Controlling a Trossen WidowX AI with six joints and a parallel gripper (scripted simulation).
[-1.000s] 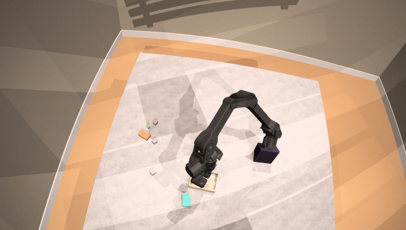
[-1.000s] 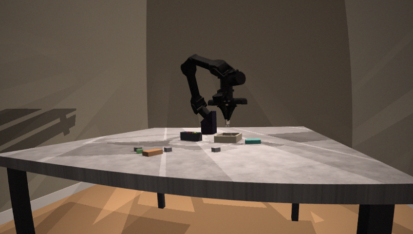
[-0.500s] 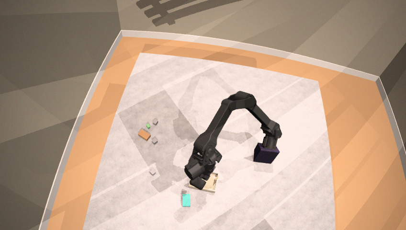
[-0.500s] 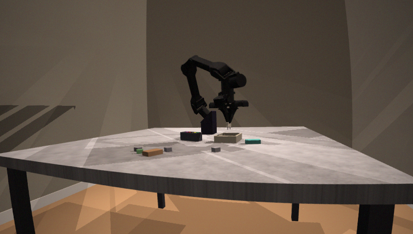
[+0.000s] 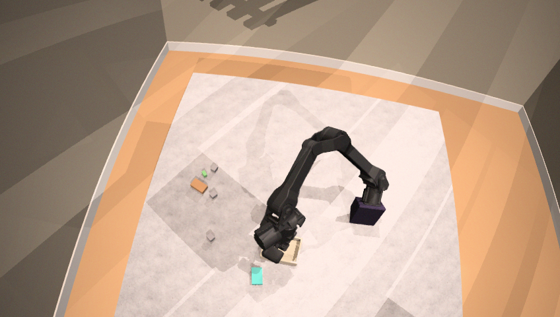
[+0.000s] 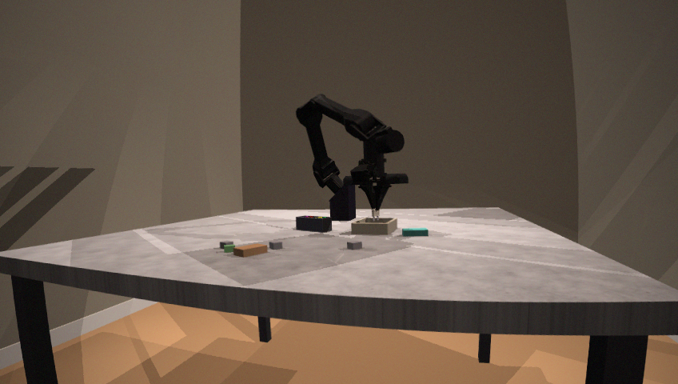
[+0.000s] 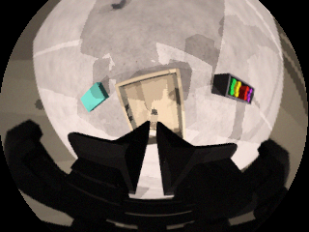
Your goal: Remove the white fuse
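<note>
Right now the white fuse is 1 cm below my gripper tip. Round my gripper tip: orange block 35 cm ahead, 18 cm to the right, 5 cm below; then beige tray 6 cm below; then teal block 12 cm to the left, 6 cm ahead, 5 cm below.
</note>
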